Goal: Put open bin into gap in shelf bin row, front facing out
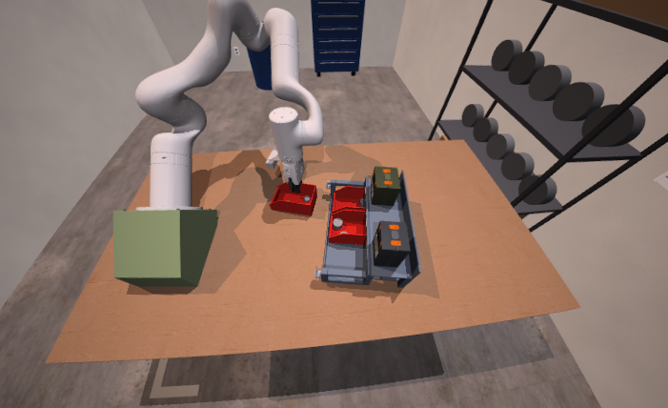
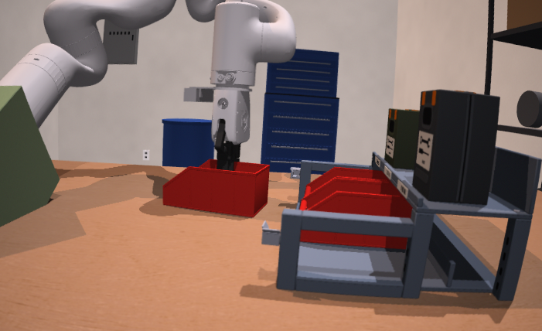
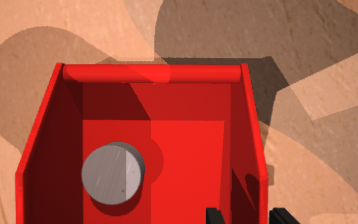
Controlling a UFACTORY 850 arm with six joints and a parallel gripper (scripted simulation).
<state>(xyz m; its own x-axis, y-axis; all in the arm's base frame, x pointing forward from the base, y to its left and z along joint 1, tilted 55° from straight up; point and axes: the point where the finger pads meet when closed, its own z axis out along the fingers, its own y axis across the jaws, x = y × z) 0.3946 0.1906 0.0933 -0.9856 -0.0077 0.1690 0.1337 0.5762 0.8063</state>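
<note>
My gripper is now 4 cm past the grey disc, 7 cm to the left of it and 5 cm above it. From my hand the other things lie so: grey shelf 26 cm ahead, 18 cm to the right, 1 cm above.
</note>
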